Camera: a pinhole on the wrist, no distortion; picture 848 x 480 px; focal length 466.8 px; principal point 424.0 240.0 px. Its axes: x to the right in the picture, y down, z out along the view. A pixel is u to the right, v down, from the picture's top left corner.
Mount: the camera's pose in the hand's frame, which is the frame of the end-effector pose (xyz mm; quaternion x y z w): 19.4 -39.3 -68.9 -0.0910 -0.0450 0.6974 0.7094
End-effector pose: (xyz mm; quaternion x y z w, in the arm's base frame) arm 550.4 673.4 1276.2 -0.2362 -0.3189 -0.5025 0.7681
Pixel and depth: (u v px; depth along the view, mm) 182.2 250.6 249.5
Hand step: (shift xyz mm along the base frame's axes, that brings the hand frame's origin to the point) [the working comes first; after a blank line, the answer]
In the camera's frame: -129.2 5.7 249.5

-196.7 89.4 104.7
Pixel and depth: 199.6 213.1 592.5
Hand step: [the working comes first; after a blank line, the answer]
In the camera's frame: -284.8 -34.1 592.5

-417.3 298.6 330.6
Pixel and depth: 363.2 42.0 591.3
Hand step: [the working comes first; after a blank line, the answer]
In the camera's frame: -77.0 -250.8 591.3

-171.6 260.6 498.9
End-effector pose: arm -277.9 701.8 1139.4 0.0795 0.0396 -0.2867 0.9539
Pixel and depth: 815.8 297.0 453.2
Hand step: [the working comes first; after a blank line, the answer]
In the camera's frame: 380.4 55.3 453.2

121.7 306.7 396.4
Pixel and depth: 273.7 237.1 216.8
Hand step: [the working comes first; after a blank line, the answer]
In the camera's frame: -69.8 -1.3 216.8

-66.4 -91.6 136.3
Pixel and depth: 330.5 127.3 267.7
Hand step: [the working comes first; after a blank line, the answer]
In the camera's frame: -53.6 -64.6 267.7

-10.2 -115.3 192.3
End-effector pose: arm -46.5 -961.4 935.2 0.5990 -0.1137 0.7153 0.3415
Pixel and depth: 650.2 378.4 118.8
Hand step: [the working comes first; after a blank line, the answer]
In the camera's frame: 57.6 35.2 118.8

14.2 -53.6 -18.1
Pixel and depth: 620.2 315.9 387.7
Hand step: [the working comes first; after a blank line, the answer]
In the camera's frame: 163.0 63.0 387.7

136.8 -315.5 5.6
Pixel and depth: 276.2 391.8 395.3
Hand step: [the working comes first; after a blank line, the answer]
In the camera's frame: -125.2 128.5 395.3

329.4 -136.4 -129.3
